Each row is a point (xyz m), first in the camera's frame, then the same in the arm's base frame.
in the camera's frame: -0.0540 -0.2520 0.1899
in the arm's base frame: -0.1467 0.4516 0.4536
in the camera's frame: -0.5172 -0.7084 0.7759
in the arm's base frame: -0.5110 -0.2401 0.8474
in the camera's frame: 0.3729 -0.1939 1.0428
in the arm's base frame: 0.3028 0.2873 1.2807
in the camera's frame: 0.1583 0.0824 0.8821
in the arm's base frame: 0.0427 0.5645 1.2200
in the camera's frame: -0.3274 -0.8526 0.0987
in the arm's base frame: -0.3309 -0.1189 0.1631
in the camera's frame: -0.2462 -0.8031 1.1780
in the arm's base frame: -0.2120 -0.4203 1.1970
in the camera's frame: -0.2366 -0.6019 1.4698
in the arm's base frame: -0.2201 -0.3290 1.5395
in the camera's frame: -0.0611 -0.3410 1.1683
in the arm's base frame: -0.0986 0.0413 1.3450
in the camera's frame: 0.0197 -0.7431 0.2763
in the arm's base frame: 0.0032 -0.0225 0.3706
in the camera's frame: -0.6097 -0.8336 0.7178
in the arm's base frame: -0.5862 -0.3515 0.7496
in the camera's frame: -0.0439 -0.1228 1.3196
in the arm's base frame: -0.1077 0.1965 1.5610
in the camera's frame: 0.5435 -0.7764 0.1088
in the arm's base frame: 0.5184 0.0836 0.2070
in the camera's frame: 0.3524 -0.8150 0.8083
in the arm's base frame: 0.3653 -0.2152 0.8509
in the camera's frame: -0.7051 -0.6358 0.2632
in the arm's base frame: -0.7294 -0.0307 0.3870
